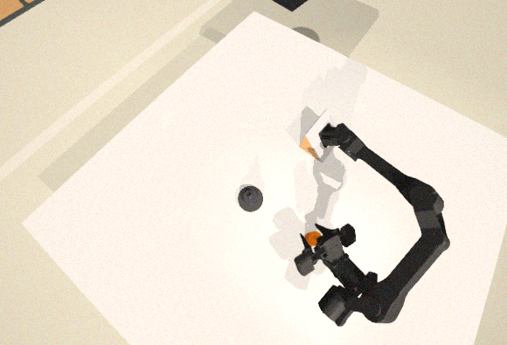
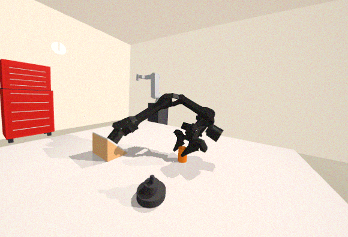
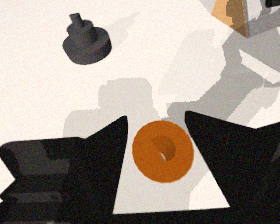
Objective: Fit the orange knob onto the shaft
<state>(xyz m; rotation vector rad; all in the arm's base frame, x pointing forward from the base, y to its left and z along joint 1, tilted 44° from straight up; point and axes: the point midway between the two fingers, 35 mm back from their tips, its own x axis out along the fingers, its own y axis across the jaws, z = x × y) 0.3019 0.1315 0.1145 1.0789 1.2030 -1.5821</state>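
The orange knob lies 1 cm ahead of my gripper tip, 3 cm to the left of it and 1 cm below it. Round my gripper tip: round pedestal 5 cm ahead, 19 cm to the right, 1 cm below.
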